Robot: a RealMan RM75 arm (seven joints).
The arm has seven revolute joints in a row. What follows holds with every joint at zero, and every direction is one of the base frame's. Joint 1 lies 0.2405 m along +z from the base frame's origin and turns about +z. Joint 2 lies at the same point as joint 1 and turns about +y. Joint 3 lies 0.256 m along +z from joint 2 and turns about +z. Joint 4 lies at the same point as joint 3 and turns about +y. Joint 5 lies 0.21 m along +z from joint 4 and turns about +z. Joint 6 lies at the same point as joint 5 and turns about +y. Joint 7 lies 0.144 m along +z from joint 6 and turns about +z. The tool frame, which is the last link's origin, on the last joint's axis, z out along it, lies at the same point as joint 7; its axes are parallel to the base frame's.
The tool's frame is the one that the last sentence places.
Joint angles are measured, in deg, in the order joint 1, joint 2, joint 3, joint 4, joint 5, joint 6, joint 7. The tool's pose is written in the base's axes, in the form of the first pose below.
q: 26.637, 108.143, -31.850, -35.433, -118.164, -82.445, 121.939
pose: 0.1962 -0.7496 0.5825 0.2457 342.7 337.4 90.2
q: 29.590, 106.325, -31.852, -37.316, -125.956, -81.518, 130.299
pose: 0.2067 -0.7358 0.6157 0.1918 342.3 351.7 104.3
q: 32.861, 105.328, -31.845, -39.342, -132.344, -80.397, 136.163
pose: 0.2275 -0.7289 0.6276 0.1519 335.2 369.4 116.5
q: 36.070, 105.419, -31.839, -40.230, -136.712, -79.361, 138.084
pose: 0.2402 -0.7369 0.6191 0.1264 323.0 385.7 118.1
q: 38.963, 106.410, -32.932, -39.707, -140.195, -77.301, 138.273
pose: 0.2454 -0.7510 0.6049 0.0993 311.6 399.0 106.7
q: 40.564, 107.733, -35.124, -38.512, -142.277, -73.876, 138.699
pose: 0.2526 -0.7575 0.5971 0.0759 306.8 406.8 90.4
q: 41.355, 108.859, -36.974, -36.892, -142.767, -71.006, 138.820
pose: 0.2534 -0.7607 0.5942 0.0643 304.8 410.0 74.4
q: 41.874, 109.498, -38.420, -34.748, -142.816, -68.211, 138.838
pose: 0.2546 -0.7603 0.5949 0.0565 305.7 411.4 61.5
